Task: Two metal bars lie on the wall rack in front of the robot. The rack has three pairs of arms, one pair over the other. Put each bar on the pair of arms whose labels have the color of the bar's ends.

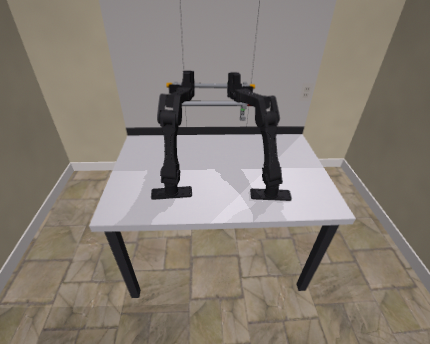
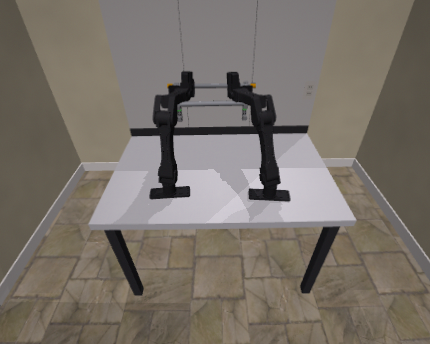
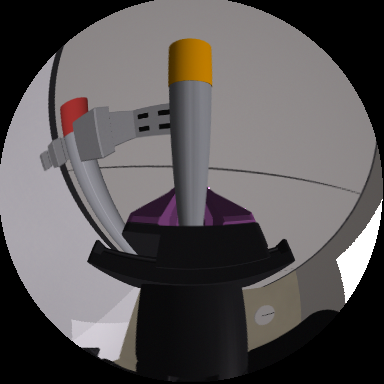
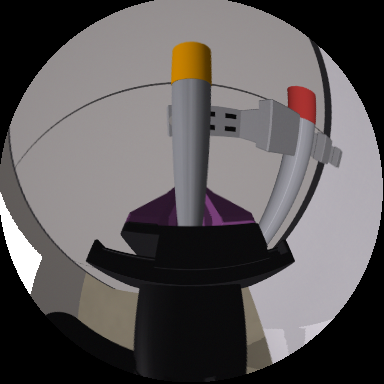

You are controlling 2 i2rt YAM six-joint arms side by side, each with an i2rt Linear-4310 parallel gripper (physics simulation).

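Seen in the pictures: left gripper, fingertip midpoint: [image 3: 190, 188]; right gripper, fingertip midpoint: [image 4: 189, 189]; left arm's base, link origin: [image 1: 171, 193] [image 2: 170, 193]; right arm's base, link origin: [image 1: 270, 195] [image 2: 268, 195].
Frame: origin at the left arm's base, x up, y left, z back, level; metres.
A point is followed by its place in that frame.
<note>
The orange-ended metal bar [image 1: 212, 85] {x 0.354, y -0.260, z -0.513 m} [image 2: 212, 85] {x 0.354, y -0.259, z -0.512 m} [image 3: 191, 130] {x 0.354, y -0.054, z -0.526 m} [image 4: 191, 130] {x 0.347, y -0.448, z -0.497 m} is level at the height of the rack's top. My left gripper [image 1: 188, 85] {x 0.346, y -0.124, z -0.565 m} [image 2: 188, 85] {x 0.346, y -0.124, z -0.565 m} [image 3: 190, 188] {x 0.346, y -0.124, z -0.565 m} is shut on it near the left end. My right gripper [image 1: 235, 86] {x 0.342, y -0.387, z -0.545 m} [image 2: 234, 86] {x 0.342, y -0.387, z -0.545 m} [image 4: 189, 189] {x 0.342, y -0.387, z -0.545 m} is shut on it near the right end. The red-ended bar [image 1: 212, 103] {x 0.248, y -0.260, z -0.501 m} [image 2: 212, 104] {x 0.243, y -0.255, z -0.499 m} [image 3: 87, 170] {x 0.255, y -0.076, z -0.521 m} [image 4: 296, 170] {x 0.252, y -0.426, z -0.490 m} lies lower, on rack arms above the green labels. The wall rack [image 1: 242, 114] {x 0.159, y -0.457, z -0.520 m} [image 2: 244, 112] {x 0.170, y -0.458, z -0.520 m} [image 3: 92, 137] [image 4: 277, 127] is partly hidden by the bars and grippers. Contact between the orange-ended bar and the top arms cannot be told.
A white table [image 1: 220, 216] {x 0.000, y -0.219, z 0.176 m} [image 2: 220, 216] {x 0.000, y -0.237, z 0.177 m} carries both arm bases. A dark strip [image 1: 215, 131] {x 0.025, y -0.290, z -0.554 m} [image 2: 215, 130] {x 0.033, y -0.274, z -0.554 m} runs along its back edge, below the rack. A grey wall panel [image 1: 215, 40] {x 0.587, y -0.278, z -0.555 m} [image 2: 215, 40] {x 0.587, y -0.284, z -0.555 m} stands behind the rack, with two thin dark lines running up it.
</note>
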